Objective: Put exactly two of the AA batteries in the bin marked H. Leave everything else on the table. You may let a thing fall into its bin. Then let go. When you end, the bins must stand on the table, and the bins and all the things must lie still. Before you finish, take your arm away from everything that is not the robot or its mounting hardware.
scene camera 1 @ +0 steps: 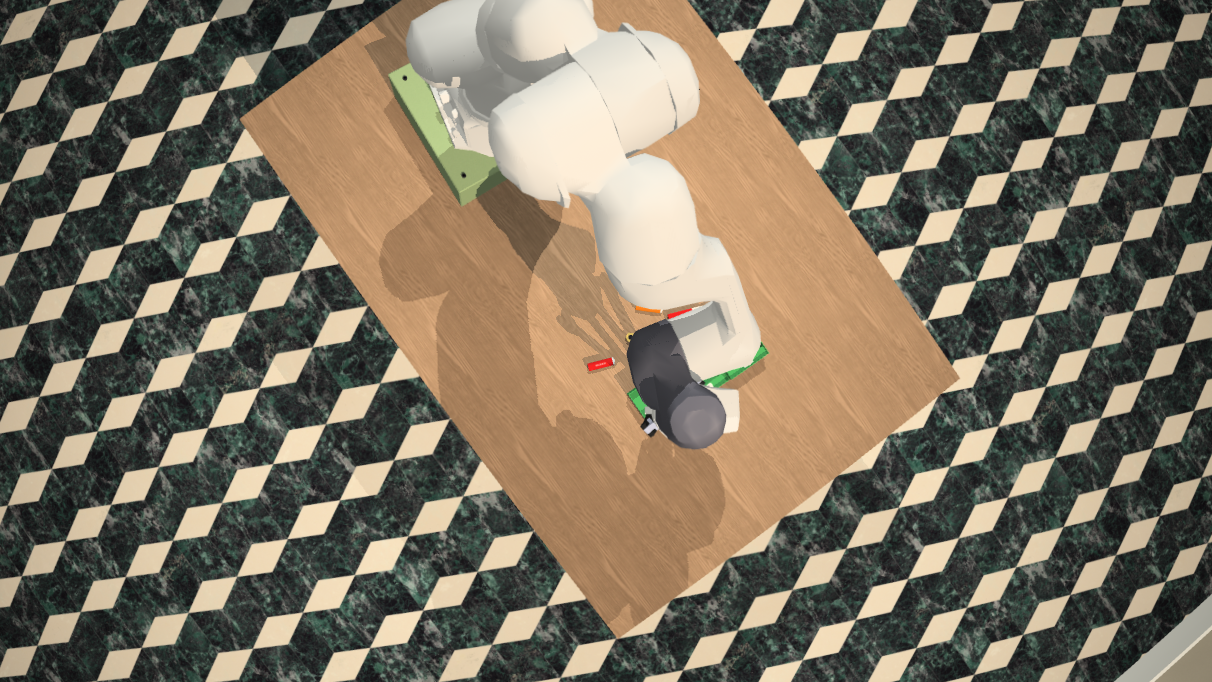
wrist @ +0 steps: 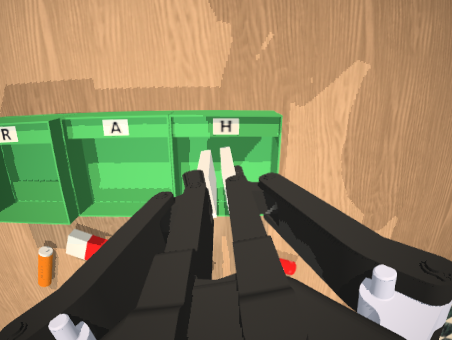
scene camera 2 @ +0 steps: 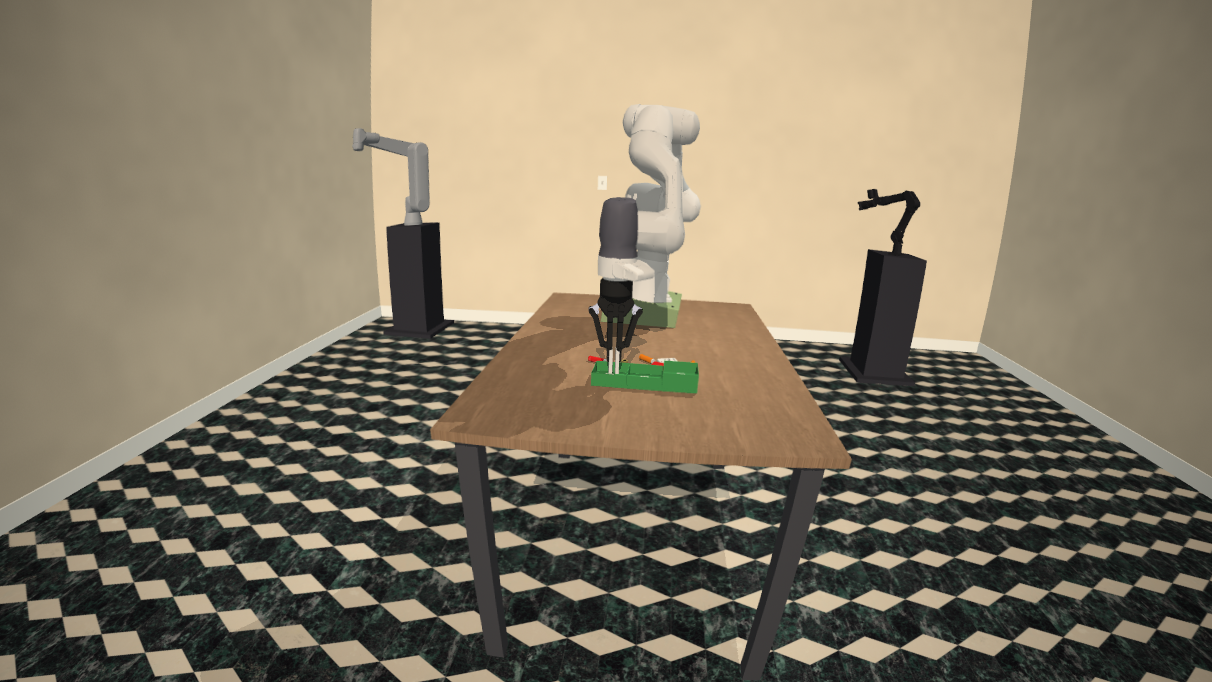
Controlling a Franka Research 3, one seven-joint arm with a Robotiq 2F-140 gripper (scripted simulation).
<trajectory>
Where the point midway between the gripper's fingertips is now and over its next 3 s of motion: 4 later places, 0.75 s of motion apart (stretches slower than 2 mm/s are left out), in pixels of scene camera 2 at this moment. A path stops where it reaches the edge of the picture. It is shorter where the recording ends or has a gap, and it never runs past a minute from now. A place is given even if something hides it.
The gripper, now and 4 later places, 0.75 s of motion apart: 613, 374; 613, 367; 614, 351; 626, 351; 649, 359
</trajectory>
